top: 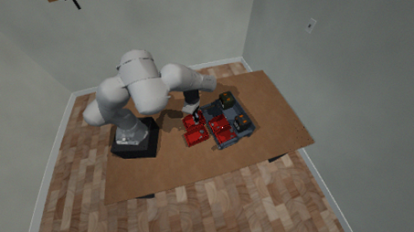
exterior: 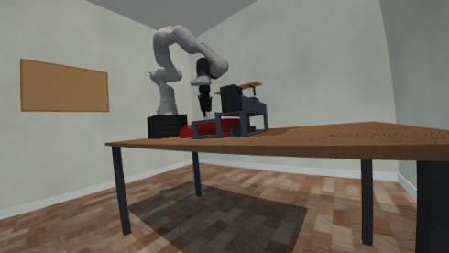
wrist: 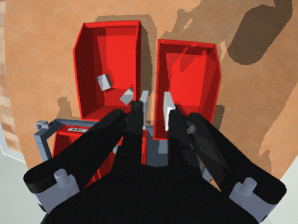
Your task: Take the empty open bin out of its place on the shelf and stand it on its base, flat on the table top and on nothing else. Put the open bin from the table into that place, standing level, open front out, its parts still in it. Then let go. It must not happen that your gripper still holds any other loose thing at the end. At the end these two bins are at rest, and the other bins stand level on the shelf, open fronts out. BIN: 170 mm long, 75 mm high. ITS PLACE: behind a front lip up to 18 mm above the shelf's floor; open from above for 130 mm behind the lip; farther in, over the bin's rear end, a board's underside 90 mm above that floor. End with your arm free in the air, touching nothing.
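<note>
Right now the grey shelf lip is 10 cm ahead of my hand, 4 cm to the right of it and 11 cm below it. The rest, counted from my hand: black box: 32 cm ahead, 11 cm to the right, 4 cm above.
</note>
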